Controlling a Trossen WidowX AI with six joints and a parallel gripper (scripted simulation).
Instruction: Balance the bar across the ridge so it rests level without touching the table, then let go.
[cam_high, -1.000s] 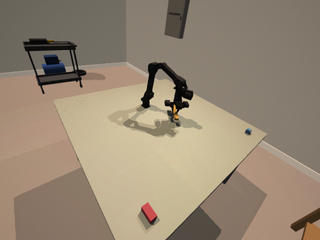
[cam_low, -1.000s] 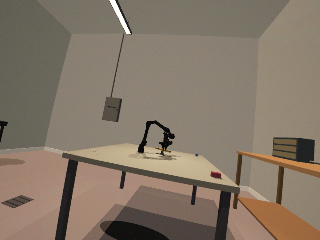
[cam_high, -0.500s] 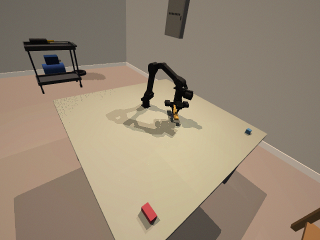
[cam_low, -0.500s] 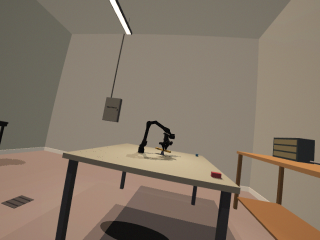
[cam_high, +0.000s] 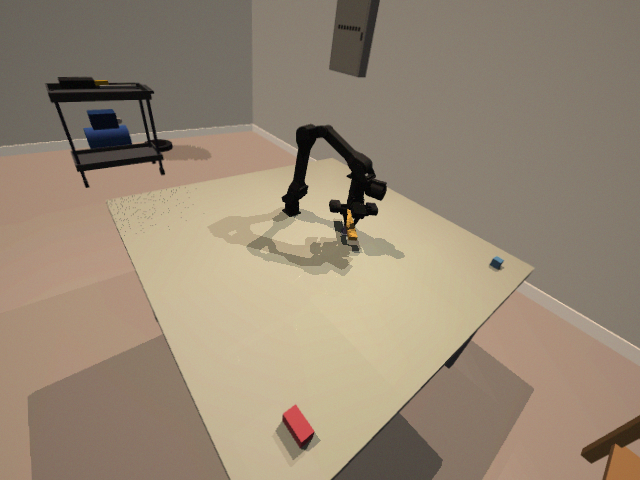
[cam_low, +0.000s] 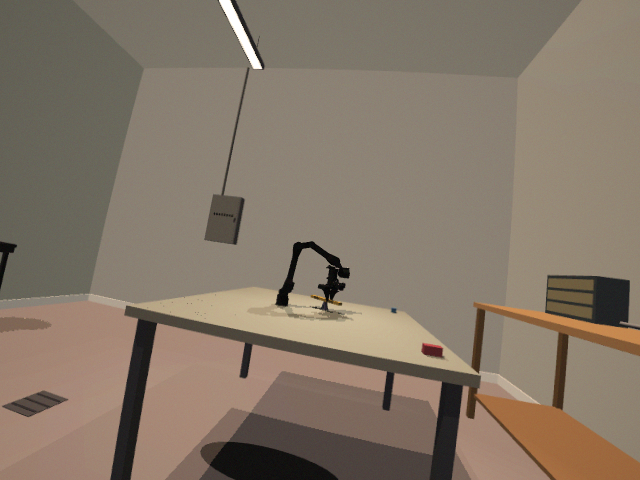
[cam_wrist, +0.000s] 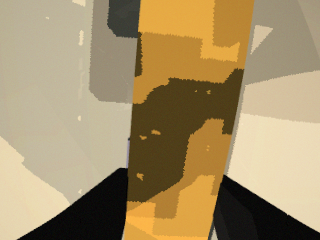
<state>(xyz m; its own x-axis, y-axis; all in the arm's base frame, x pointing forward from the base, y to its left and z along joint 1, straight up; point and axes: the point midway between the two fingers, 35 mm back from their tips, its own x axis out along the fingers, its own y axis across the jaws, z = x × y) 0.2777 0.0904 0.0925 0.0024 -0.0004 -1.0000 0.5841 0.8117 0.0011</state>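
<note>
Right now the bar is 2 cm behind my gripper tip and 2 cm to the left of it. From my gripper tip the other things lie so: red block: 46 cm ahead, 59 cm to the right, 4 cm below; then blue cube: 46 cm ahead, 41 cm to the left, 4 cm below.
</note>
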